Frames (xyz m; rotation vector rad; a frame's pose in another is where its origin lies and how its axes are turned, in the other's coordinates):
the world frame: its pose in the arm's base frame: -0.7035 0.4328 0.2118 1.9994 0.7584 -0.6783
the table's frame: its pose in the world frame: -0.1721 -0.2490 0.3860 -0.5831 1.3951 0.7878
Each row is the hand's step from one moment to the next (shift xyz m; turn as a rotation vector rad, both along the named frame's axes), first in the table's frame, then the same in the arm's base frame.
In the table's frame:
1: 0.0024 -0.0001 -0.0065 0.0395 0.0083 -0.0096
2: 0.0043 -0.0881 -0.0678 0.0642 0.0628 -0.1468
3: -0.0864 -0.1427 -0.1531 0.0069 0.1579 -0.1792
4: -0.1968 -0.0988 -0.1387 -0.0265 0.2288 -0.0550
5: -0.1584 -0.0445 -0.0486 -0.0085 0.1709 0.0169
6: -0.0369 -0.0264 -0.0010 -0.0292 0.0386 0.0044
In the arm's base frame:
1: -0.0056 0.0037 0.0018 0.0009 0.0294 0.0293
2: -0.0570 0.0699 -0.0652 -0.1282 0.0562 0.1001
3: -0.1592 0.0508 -0.1528 -0.1823 -0.0325 0.1510
4: -0.1789 -0.0645 -0.1776 -0.0779 -0.1313 0.1811
5: -0.0863 -0.0881 -0.1193 0.0005 -0.1047 0.1364
6: -0.0089 -0.0145 -0.0420 -0.0068 -0.0454 0.0159

